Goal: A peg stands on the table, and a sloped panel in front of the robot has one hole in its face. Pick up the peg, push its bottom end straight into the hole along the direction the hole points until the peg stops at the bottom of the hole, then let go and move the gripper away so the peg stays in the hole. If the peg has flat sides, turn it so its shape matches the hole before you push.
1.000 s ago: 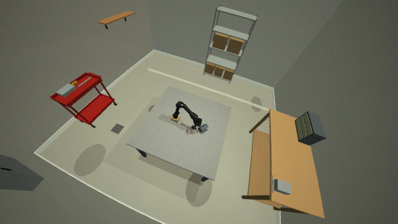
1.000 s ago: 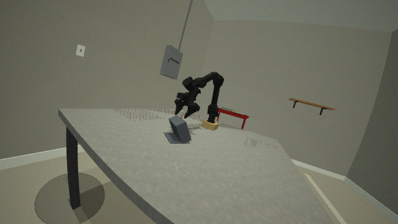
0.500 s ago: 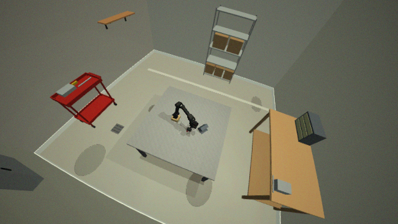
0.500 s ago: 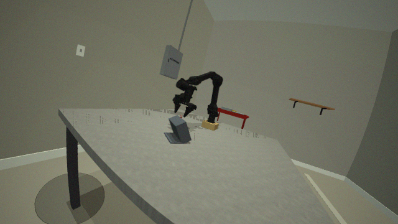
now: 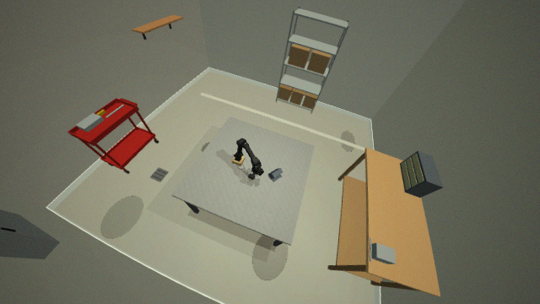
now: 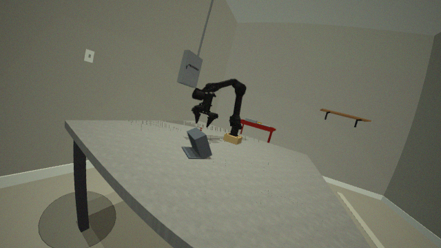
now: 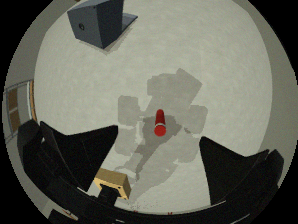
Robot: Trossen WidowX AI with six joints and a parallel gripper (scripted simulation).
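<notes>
Now: the red round peg 40 mm below my gripper tip. The rest, counted from my gripper tip: grey sloped panel: 210 mm ahead, 140 mm to the left, 40 mm below.
</notes>
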